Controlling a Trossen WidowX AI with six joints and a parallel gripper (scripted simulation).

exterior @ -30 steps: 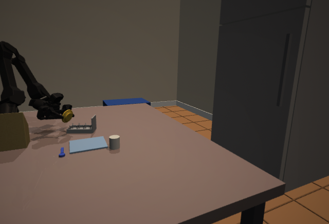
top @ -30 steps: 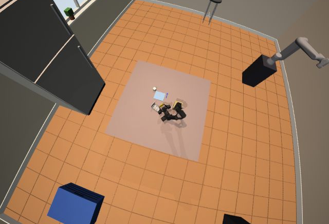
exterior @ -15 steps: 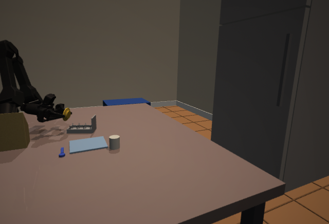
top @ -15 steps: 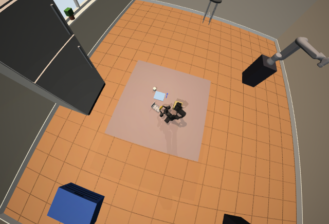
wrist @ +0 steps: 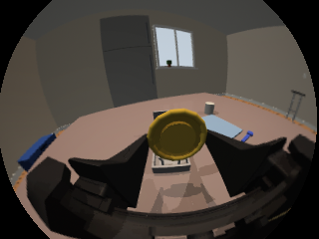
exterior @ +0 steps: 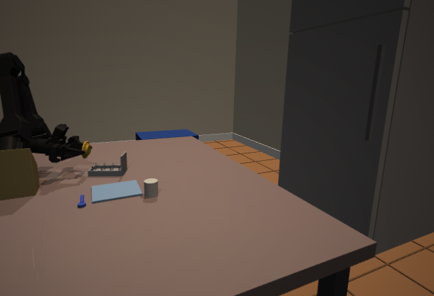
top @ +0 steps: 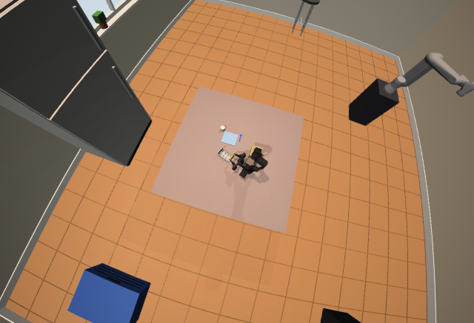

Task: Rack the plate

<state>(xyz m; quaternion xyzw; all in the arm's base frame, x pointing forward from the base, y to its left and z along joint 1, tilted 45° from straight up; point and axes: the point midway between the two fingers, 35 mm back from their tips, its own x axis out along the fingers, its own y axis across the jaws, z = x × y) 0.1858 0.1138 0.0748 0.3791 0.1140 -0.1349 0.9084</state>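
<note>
The grey dish rack is 7 cm ahead of my gripper tip, 2 cm to the right of it and 7 cm below it. Also, from my gripper tip: light blue mat (8 cm ahead, 21 cm to the right, 9 cm below); then blue spoon (2 cm behind, 27 cm to the right, 9 cm below); then yellow plate (1 cm behind).
</note>
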